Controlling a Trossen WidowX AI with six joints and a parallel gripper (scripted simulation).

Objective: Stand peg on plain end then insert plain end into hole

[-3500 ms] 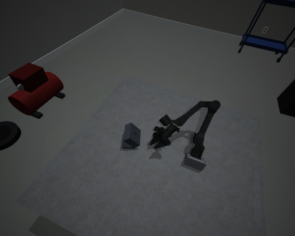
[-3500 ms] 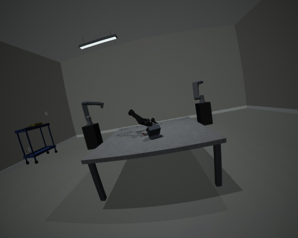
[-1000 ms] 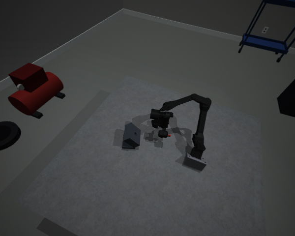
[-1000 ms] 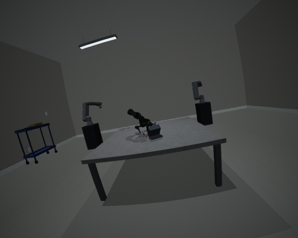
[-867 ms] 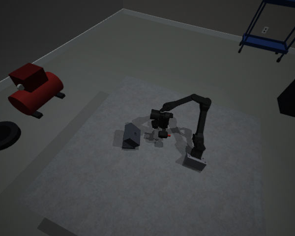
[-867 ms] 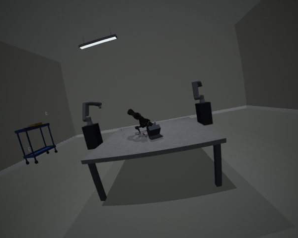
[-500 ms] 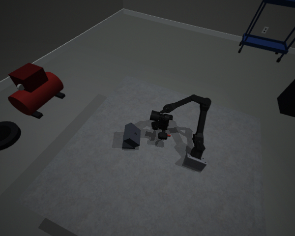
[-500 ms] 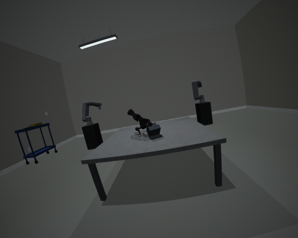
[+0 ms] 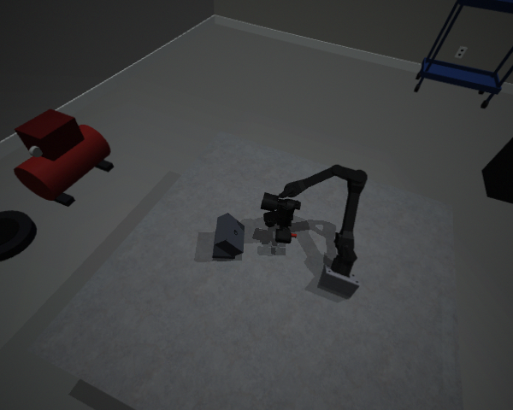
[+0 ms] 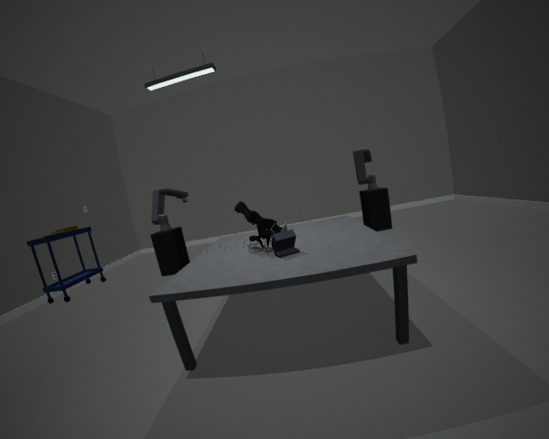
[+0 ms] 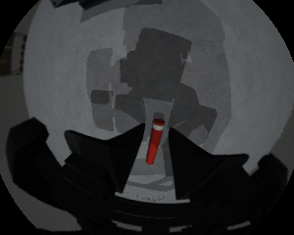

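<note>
Now: gripper tip 1 cm past the red peg. The rest, counted from my gripper tip: dark sloped panel (18 cm ahead, 13 cm to the left, 7 cm above).
</note>
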